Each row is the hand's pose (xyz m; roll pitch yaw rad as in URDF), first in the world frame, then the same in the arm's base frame.
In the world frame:
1: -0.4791 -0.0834 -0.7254 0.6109 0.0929 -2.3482
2: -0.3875 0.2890 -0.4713 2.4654 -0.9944 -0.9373
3: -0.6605 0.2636 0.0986 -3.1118 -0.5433 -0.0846
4: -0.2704 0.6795 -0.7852 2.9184 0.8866 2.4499
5: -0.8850 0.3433 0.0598 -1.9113 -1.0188 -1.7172
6: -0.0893 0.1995 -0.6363 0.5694 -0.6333 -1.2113
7: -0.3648 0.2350 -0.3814 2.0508 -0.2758 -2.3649
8: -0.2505 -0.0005 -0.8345 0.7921 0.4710 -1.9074
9: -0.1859 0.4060 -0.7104 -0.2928 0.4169 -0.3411
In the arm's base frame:
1: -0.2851 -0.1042 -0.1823 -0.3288 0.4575 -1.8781
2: -0.1673 0.0555 0.2328 2.7395 -0.0527 -0.3429
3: 0.0773 -0.3954 0.6027 -2.2430 -0.0301 0.3945
4: -0.4444 0.4772 0.3332 2.4503 0.0052 2.9723
5: -0.1158 -0.5046 0.6977 -2.2753 -0.0943 -0.7520
6: -0.0704 0.2982 -0.0036 0.6222 0.3321 -0.4714
7: -0.0716 0.0070 0.2359 1.2067 0.2111 -1.5861
8: -0.2474 0.1544 -0.2344 -0.3802 1.0122 -2.0299
9: -0.2501 0.3654 0.1401 0.8261 0.7469 1.0791

